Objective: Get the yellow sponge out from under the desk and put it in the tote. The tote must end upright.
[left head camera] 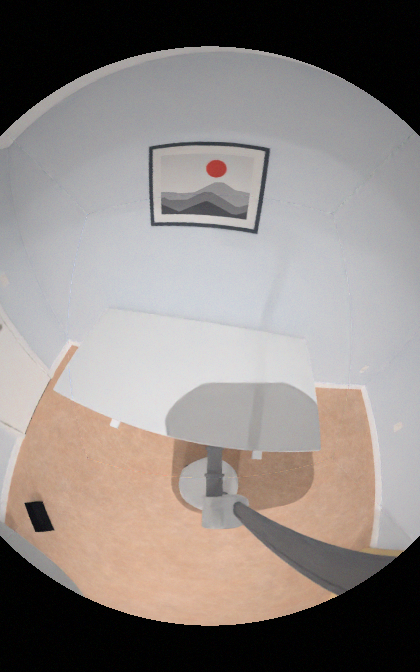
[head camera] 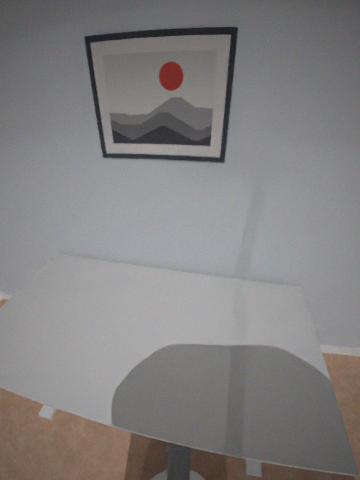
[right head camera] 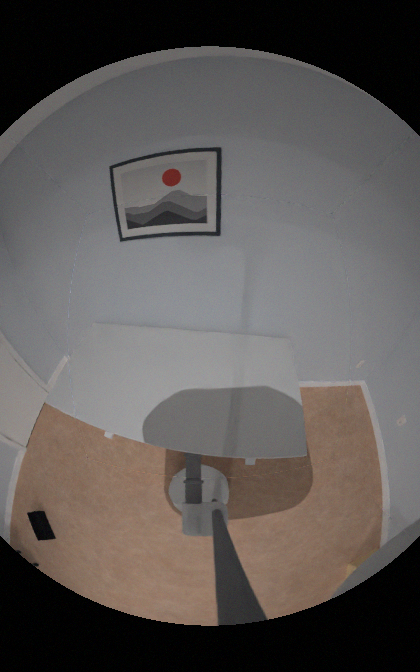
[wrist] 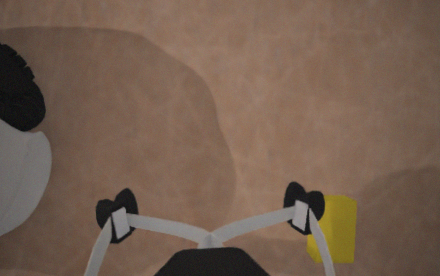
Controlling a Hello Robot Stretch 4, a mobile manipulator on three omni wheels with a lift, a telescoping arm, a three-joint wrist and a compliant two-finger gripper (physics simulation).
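Places are measured from the robot's base along level axes (x ahead, y left, z up), in metres.
Where they show: gripper, fingertip midpoint: (wrist: pixel 211 202).
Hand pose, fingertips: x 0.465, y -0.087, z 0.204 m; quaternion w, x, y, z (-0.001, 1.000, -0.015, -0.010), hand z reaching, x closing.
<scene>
After its pixels a point has its place.
The yellow sponge (wrist: pixel 344 225) @[x 0.667, y -0.181, z 0.017 m] lies on the floor at the lower right in the wrist view, partly covered by the right fingertip and finger strip. My gripper (wrist: pixel 211 202) @[x 0.465, y -0.087, z 0.204 m] is open, with nothing between the fingertips. The sponge is beyond the right fingertip, outside the gap; the height between them is hard to judge. The white desk (head camera: pixel 125 310) @[x 0.704, y 0.279, z 0.693 m] (left head camera: pixel 150 370) @[x 0.592, y 0.355, z 0.692 m] (right head camera: pixel 135 370) stands against the wall. My arm (left head camera: pixel 214 462) @[x 0.141, y 0.000, z 0.622 m] (right head camera: pixel 193 467) reaches under its front edge, and the desk top hides the gripper in the head views. I cannot make out the tote.
A black rectangular object (left head camera: pixel 39 516) @[x -0.827, y 1.530, z -0.025 m] (right head camera: pixel 41 525) lies on the floor at the left. My base and its black wheel (wrist: pixel 20 92) show at the wrist view's left edge. A tan object (right head camera: pixel 361 562) shows at the lower right. A framed picture (head camera: pixel 162 112) @[x 1.022, y 0.102, z 1.501 m] hangs above the desk.
</scene>
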